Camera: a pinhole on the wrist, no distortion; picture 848 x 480 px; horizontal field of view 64.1 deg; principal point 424.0 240.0 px. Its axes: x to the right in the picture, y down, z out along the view. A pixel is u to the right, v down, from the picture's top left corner.
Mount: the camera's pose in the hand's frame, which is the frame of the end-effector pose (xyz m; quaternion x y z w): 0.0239 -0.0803 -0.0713 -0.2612 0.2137 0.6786 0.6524
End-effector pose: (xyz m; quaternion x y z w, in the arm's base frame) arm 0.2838 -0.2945 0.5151 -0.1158 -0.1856 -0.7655 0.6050
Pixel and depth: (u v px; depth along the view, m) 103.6 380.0 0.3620
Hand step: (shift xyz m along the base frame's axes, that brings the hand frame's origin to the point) 0.0144 0.1977 0.2540
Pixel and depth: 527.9 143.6 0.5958
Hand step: 0.3289 0.0134 0.3816
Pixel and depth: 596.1 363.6 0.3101
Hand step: 0.1760 0.0649 0.1064
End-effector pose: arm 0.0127 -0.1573 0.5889 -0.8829 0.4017 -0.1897 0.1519
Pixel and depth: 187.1 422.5 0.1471
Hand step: 0.0368 0.0472 -0.0574
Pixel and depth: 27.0 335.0 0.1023
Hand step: 0.0632 0.0430 -0.0126
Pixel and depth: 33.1 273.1 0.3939
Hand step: 0.1641 0.0662 -0.3325
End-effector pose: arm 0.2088 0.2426 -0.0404 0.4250 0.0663 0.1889 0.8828
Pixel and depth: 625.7 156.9 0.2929
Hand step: 0.0135 0.0394 0.2005
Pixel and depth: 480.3 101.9 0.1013
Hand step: 0.0369 0.0075 -0.0035
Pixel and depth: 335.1 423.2 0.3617
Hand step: -0.0569 -0.1484 0.2243
